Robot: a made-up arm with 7 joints. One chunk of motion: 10 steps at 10 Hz.
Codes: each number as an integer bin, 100 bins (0 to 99) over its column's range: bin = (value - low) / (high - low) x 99, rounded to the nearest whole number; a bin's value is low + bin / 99 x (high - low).
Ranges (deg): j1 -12..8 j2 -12..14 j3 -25..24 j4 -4..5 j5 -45..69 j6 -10..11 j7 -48..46
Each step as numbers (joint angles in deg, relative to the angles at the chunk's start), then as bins.
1 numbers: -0.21 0.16 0.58 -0.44 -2.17 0.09 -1.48
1 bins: 58 46 52 39 37 48 49
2 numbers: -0.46 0.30 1.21 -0.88 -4.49 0.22 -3.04
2 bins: 57 47 53 34 35 48 47
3 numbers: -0.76 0.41 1.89 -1.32 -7.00 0.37 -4.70
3 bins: 56 47 54 29 33 49 46
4 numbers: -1.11 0.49 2.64 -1.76 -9.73 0.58 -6.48
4 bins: 54 48 56 25 31 50 44
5 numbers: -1.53 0.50 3.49 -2.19 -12.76 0.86 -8.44
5 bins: 52 48 58 20 28 51 42
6 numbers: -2.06 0.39 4.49 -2.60 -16.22 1.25 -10.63
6 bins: 49 47 60 15 25 53 39
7 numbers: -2.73 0.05 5.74 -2.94 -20.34 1.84 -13.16
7 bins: 46 46 62 12 21 56 37
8 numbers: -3.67 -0.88 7.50 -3.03 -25.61 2.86 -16.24
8 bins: 41 42 66 11 17 61 33
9 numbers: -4.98 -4.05 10.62 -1.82 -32.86 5.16 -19.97
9 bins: 35 30 72 24 11 71 30
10 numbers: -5.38 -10.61 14.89 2.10 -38.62 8.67 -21.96
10 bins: 33 5 81 67 6 88 27
